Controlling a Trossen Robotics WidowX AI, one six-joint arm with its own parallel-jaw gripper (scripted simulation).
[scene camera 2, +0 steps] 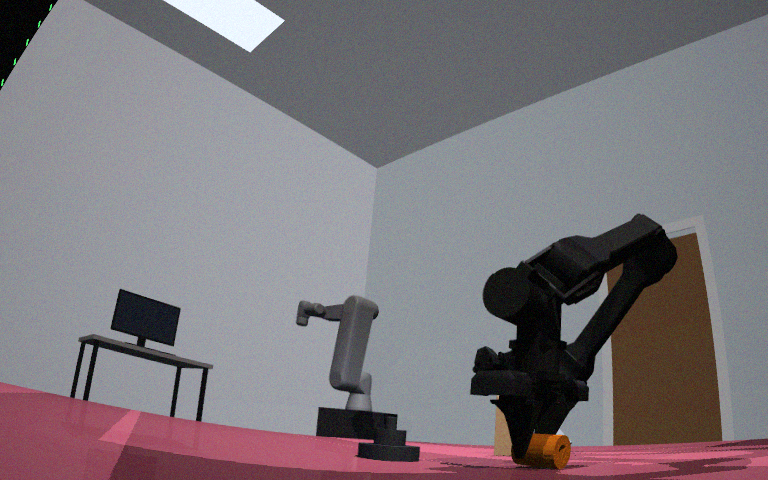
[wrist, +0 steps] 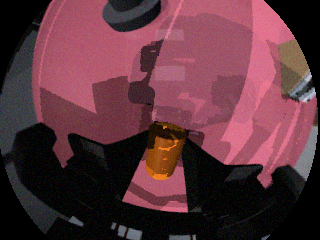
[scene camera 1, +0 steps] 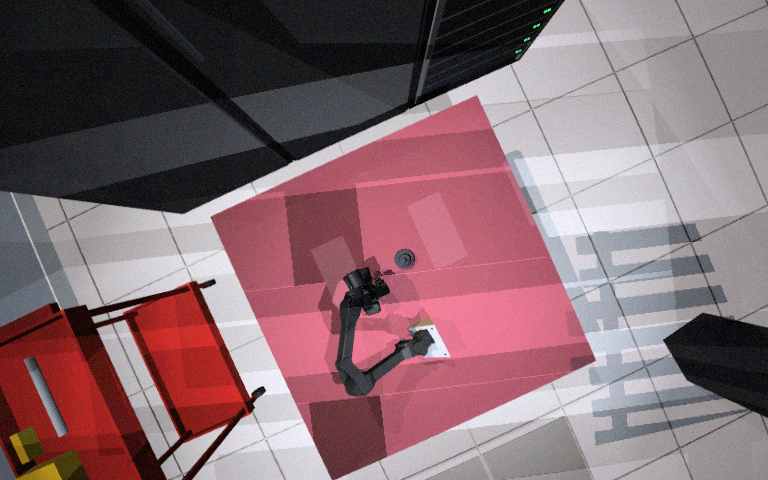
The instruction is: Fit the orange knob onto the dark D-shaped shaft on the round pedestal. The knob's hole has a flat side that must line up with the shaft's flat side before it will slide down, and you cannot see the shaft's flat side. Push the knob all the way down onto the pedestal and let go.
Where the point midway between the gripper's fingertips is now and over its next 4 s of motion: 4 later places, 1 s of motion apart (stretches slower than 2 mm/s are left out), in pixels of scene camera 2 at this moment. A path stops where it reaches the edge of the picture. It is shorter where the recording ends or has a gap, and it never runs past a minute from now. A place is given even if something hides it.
My gripper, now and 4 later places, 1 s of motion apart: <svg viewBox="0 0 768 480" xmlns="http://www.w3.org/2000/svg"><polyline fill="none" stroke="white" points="529,457 539,440 553,431 558,382 586,364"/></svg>
